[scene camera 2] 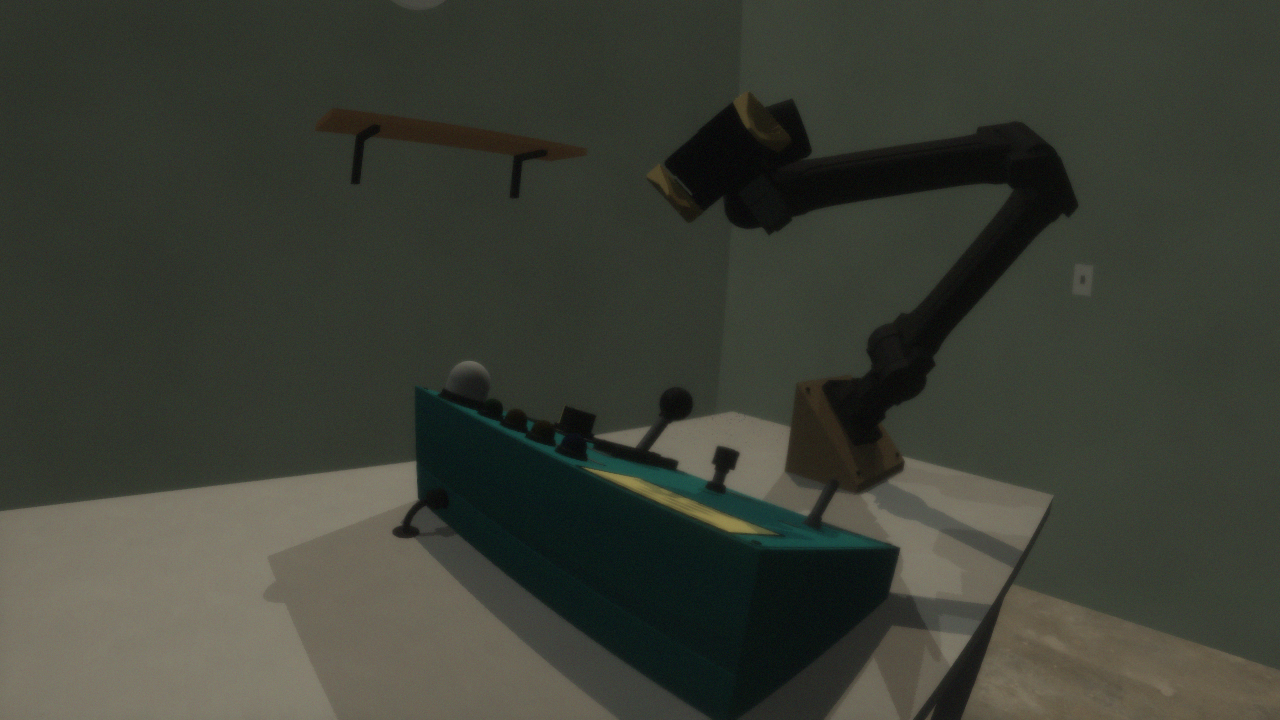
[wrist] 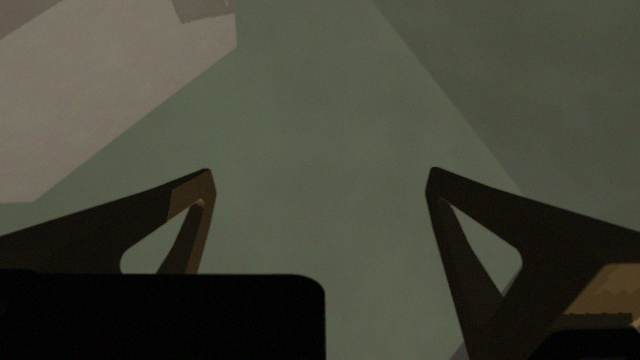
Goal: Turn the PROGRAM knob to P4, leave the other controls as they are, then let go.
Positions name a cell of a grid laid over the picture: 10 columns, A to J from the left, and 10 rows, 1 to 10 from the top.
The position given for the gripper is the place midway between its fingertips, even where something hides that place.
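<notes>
A black ball-topped lever (scene camera 2: F6) is visible along with the gripper (scene camera 2: F3). The wrist view, too, shows the gripper (wrist: F6).
</notes>
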